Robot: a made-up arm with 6 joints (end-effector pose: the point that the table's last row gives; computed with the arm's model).
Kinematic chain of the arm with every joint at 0, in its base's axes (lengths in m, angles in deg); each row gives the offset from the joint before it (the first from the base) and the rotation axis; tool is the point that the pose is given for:
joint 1: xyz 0 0 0.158 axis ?
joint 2: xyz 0 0.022 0 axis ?
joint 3: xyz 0 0 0.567 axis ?
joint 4: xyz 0 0 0.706 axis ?
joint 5: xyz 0 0 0 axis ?
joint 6: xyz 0 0 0.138 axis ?
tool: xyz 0 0 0
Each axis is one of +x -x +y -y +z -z.
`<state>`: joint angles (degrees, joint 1 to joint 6).
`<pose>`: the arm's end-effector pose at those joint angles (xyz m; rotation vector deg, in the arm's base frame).
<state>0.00 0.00 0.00 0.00 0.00 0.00</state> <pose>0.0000 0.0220 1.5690 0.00 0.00 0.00</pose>
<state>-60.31 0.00 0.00 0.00 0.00 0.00</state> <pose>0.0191 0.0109 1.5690 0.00 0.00 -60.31</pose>
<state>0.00 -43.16 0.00 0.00 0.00 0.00</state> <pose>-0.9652 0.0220 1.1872 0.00 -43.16 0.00</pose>
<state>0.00 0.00 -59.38 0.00 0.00 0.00</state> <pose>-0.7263 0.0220 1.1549 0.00 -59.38 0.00</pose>
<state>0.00 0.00 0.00 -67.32 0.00 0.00</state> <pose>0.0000 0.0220 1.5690 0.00 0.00 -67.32</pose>
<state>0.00 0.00 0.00 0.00 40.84 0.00</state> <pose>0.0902 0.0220 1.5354 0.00 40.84 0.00</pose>
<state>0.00 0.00 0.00 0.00 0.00 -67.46</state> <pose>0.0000 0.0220 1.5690 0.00 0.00 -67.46</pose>
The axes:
joint 1: +z
joint 2: +y
joint 3: +y
joint 4: +z
joint 5: +y
joint 6: +z

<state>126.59 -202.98 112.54 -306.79 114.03 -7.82</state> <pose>0.1570 -0.4177 -0.2935 -46.29 -45.55 96.52</pose>
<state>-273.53 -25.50 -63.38 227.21 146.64 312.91</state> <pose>-0.0178 -0.8362 0.6298 22.91 132.54 83.90</pose>
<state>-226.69 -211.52 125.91 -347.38 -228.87 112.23</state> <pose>0.1796 -0.2557 -0.1771 24.31 -50.47 -110.99</pose>
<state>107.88 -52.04 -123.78 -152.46 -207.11 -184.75</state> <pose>0.1400 -0.4108 -0.0789 -23.88 23.00 73.18</pose>
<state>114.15 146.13 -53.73 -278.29 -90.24 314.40</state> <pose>-0.3134 0.9791 -0.3224 13.23 84.69 54.17</pose>
